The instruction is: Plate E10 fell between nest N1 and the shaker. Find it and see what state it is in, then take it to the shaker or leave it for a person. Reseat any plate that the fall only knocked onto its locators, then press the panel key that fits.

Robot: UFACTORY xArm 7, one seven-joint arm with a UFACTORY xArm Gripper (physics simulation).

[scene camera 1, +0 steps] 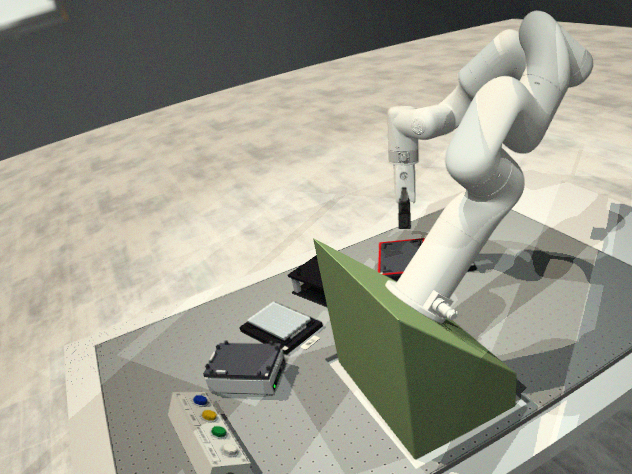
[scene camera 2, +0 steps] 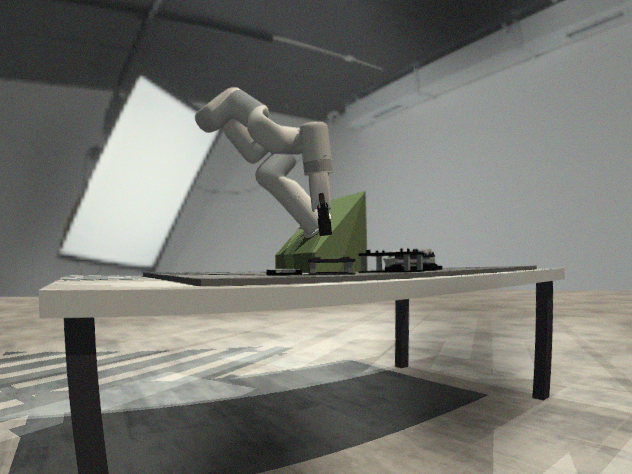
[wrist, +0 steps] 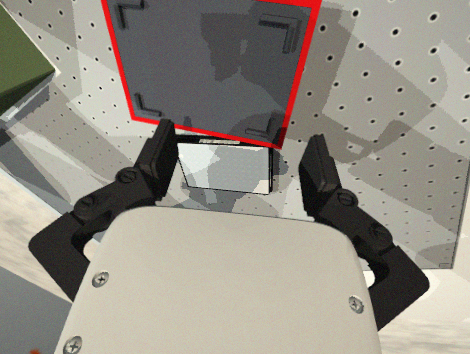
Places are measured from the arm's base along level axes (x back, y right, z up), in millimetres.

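Pixels of known places: gripper, fingertip midpoint: point(scene camera 1: 404, 222) point(scene camera 2: 325, 233) point(wrist: 240, 143); arm's base, link origin: point(scene camera 1: 414, 303).
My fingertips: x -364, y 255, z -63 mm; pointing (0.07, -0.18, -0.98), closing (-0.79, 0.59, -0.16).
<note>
Ahead of a thing's pixels: the offset from my fingertips to its middle. "spot": to the spot under its first point.
My gripper point(scene camera 1: 404, 227) point(scene camera 2: 324, 233) point(wrist: 240, 143) is open and empty, pointing down above the bench. A flat glossy pale panel @(dx +96, dy +72, dz -100 mm) point(wrist: 227, 167) with a black edge and a small label strip lies lower down, between the fingers in the wrist view, beside the red-rimmed dark platform @(dx +31, dy -42, dz -84 mm) point(scene camera 1: 398, 256) point(wrist: 200, 65). A pale plate @(dx +30, dy -403, dz -80 mm) point(scene camera 1: 278, 320) sits on a black nest @(spot: dx +25, dy -464, dz -93 mm) point(scene camera 1: 255, 334); its exact seating cannot be told. The grey shaker @(spot: dx +181, dy -560, dz -76 mm) point(scene camera 1: 242, 383) has a dark top with corner locators and a green light. No readable label identifies E10 or N1.
The key panel @(dx +285, dy -677, dz -66 mm) point(scene camera 1: 191, 433) has blue @(dx +210, dy -655, dz -44 mm) point(scene camera 1: 200, 400), yellow @(dx +260, dy -655, dz -44 mm) point(scene camera 1: 209, 415), green @(dx +310, dy -655, dz -44 mm) point(scene camera 1: 219, 431) and white @(dx +360, dy -655, dz -44 mm) point(scene camera 1: 230, 448) keys. The green wedge base point(scene camera 1: 367, 331) point(scene camera 2: 349, 224) partly hides a raised black platform @(dx -25, dy -231, dz -73 mm) point(scene camera 1: 308, 272). A small card @(spot: dx +124, dy -375, dz -106 mm) point(scene camera 1: 310, 342) lies beside the nest.
</note>
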